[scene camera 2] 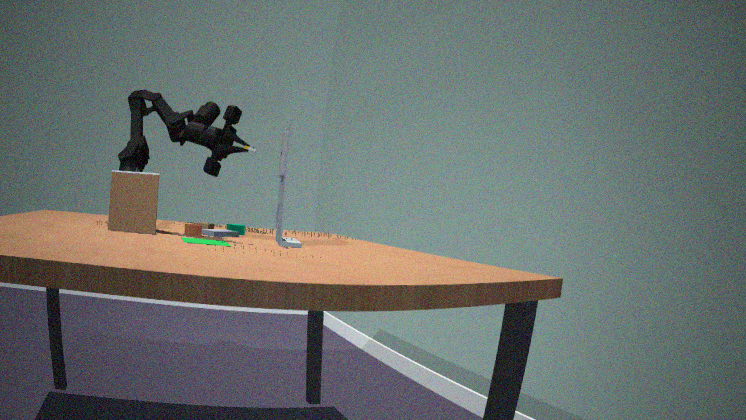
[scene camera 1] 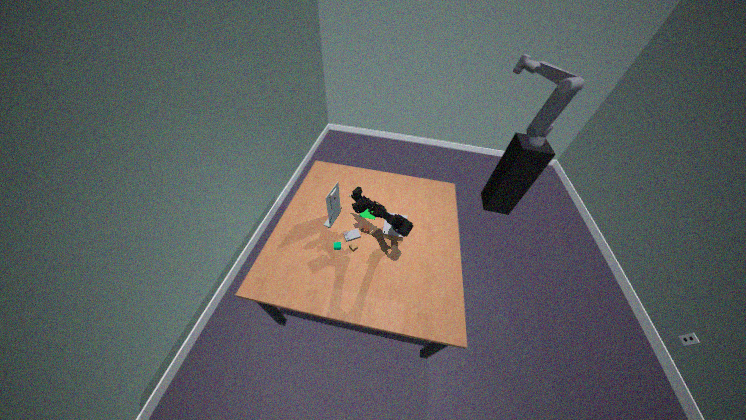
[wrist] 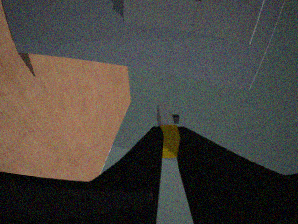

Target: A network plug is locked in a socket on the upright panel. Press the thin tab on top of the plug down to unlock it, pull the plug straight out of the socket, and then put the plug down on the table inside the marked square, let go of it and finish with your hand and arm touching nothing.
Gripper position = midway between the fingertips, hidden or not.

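Observation:
Visible: an upright grey panel (scene camera 2: 286, 141). Also visible: my gripper (scene camera 2: 248, 148), which the wrist view (wrist: 167, 134) shows too.

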